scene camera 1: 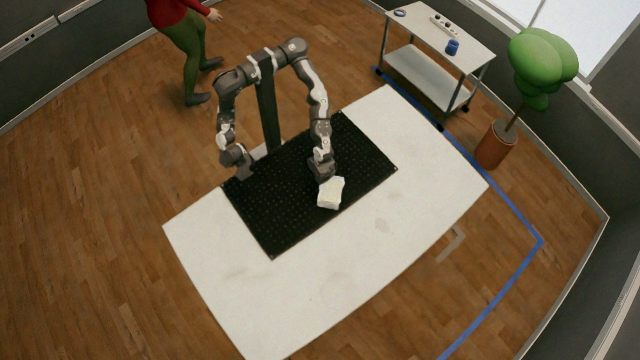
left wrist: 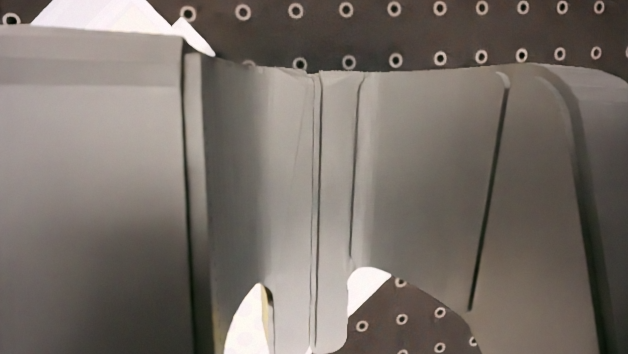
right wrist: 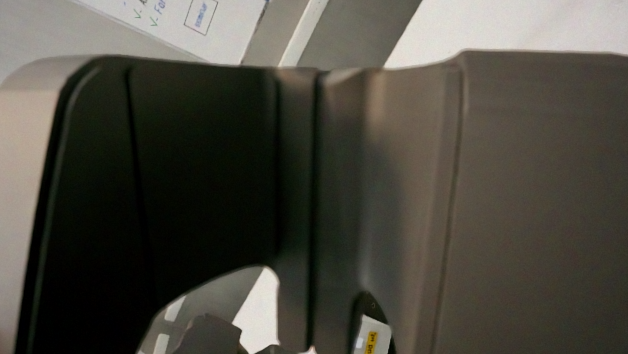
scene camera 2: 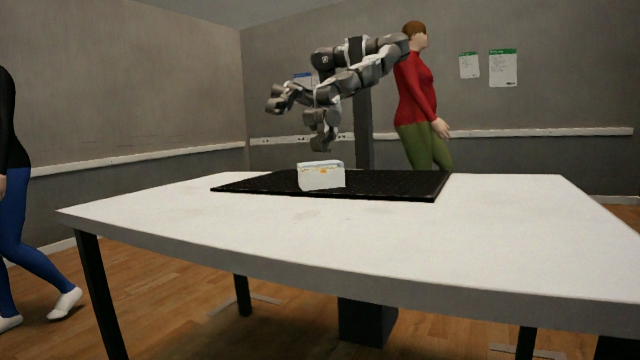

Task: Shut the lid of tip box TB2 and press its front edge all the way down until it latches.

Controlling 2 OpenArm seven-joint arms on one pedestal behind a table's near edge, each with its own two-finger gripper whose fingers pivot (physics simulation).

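Observation:
Tip box TB2 (scene camera 1: pixel 330 193) (scene camera 2: pixel 321 176) is a small white box standing upright on the black perforated board. Its pale lid (scene camera 2: pixel 320 164) lies over the top in scene camera 2; whether its front edge is latched cannot be told. In the left wrist view, white parts of the box (left wrist: pixel 245 325) show past my fingers, which hide most of it. My left gripper (scene camera 1: pixel 325 178) (scene camera 2: pixel 325 149) (left wrist: pixel 314 345) is shut and empty, above the box and near its edge, apart from it in scene camera 2. My right gripper (scene camera 1: pixel 244 175) (scene camera 2: pixel 274 107) (right wrist: pixel 310 345) is shut and empty, away from the box.
The black board (scene camera 1: pixel 272 220) (scene camera 2: pixel 400 187) lies on the white table (scene camera 1: pixel 310 300) (scene camera 2: pixel 450 240). A cart (scene camera 1: pixel 470 52) with a blue cup (scene camera 1: pixel 452 47) stands beyond the table at the upper right. A person in red (scene camera 1: pixel 172 12) (scene camera 2: pixel 416 92) stands behind the robot.

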